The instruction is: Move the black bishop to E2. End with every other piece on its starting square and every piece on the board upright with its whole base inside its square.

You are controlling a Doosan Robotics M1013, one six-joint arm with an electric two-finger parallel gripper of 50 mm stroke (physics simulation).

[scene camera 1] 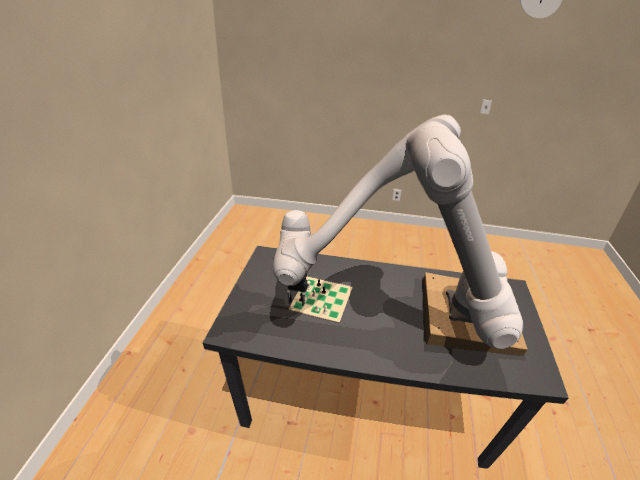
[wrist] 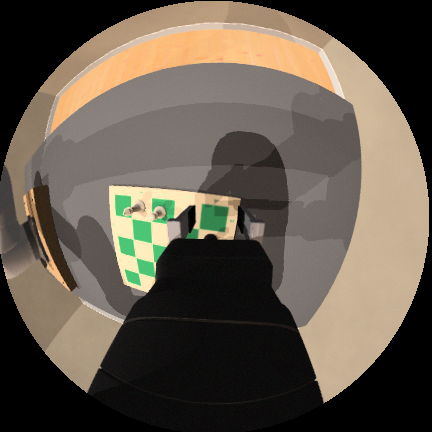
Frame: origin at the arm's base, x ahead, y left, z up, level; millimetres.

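Where they show: gripper, fingertip midpoint: [scene camera 1: 296,303] [wrist: 216,213]; arm's base at its link origin: [wrist: 36,236].
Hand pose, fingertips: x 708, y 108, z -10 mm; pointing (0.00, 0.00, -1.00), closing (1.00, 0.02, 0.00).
Observation:
Things, the pixels of their top centre, and the offset from my fingertips.
- chessboard at its top centre: [wrist: 162,255] [scene camera 1: 321,297] dy -82, dx -88, dz -27 mm
- black piece at its top centre: [wrist: 207,255] dy -48, dx -8, dz +16 mm
- pale piece at its top centre: [scene camera 1: 314,290] dy -88, dx -53, dz +4 mm
The chessboard [scene camera 1: 332,318] [wrist: 116,235] lies on the table with several black and white pieces on it. My gripper [scene camera 1: 296,299] [wrist: 216,213] is open and low over the board's left edge in the scene view. In the wrist view the round top of a black piece [wrist: 210,237] shows between the fingers, against the gripper body's edge; its type and base are hidden. Two more black pieces [scene camera 1: 318,283] [scene camera 1: 324,290] stand farther back on the board; I cannot tell which piece is the bishop. Square E2 cannot be read in these views.
Two white pieces [wrist: 135,207] [wrist: 159,212] stand near one board edge, left of the fingers in the wrist view. Another pale piece [scene camera 1: 313,293] stands close to the gripper in the scene view. The arm's base is on a wooden block [scene camera 1: 436,333] at the right.

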